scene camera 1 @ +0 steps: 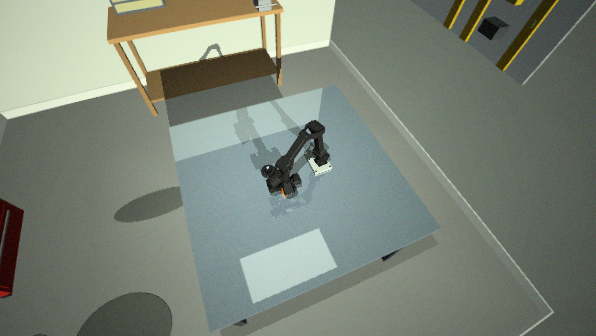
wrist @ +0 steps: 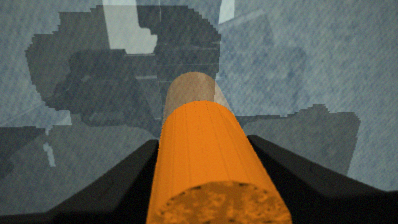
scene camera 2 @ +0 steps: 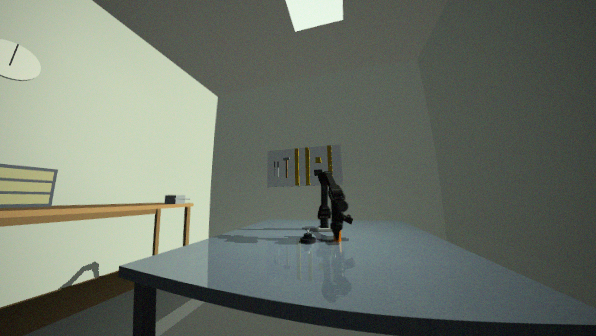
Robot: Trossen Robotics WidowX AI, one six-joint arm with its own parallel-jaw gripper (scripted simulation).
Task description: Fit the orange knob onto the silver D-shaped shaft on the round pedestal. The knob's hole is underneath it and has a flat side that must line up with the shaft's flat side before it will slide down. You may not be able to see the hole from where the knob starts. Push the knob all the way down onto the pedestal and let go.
The pictures show: the gripper and an orange knob.
